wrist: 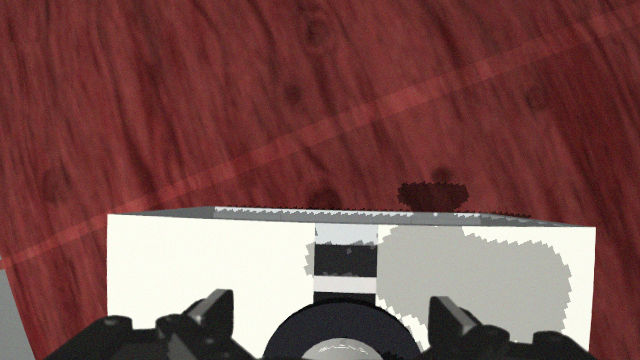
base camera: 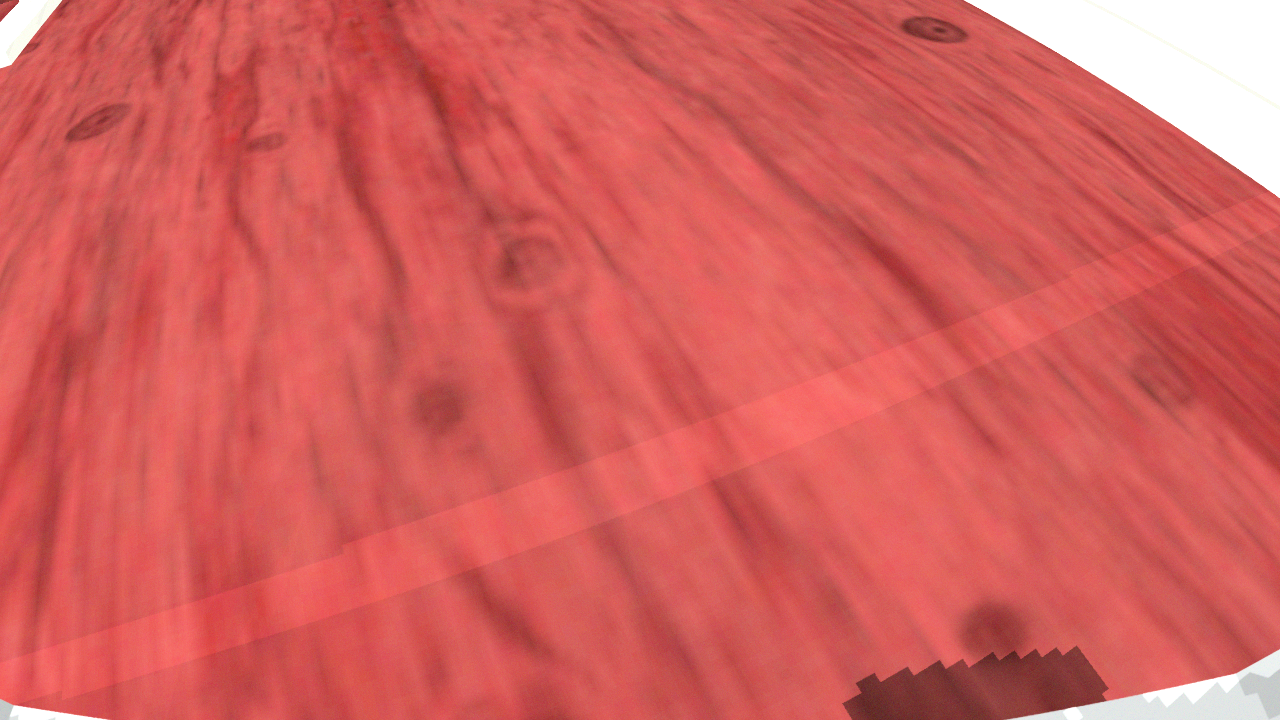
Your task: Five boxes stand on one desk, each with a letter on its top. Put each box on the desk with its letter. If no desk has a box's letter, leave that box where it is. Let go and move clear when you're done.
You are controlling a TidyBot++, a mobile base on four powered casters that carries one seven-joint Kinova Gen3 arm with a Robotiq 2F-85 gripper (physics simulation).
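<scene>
My gripper (wrist: 330,315) is open and empty at the bottom of the wrist view. Its two black fingers stand wide apart over the cream-white top of my own base (wrist: 165,260), with a dark round part of the robot behind and between them. None of the lettered boxes shows in either view, and no desk can be made out for certain.
A red wood-grained floor (base camera: 626,358) (wrist: 200,100) spreads ahead of the base, crossed by a lighter diagonal strip. A pale surface borders it at the upper right of the base camera view. A white object (base camera: 26,26) is cut off at the upper left.
</scene>
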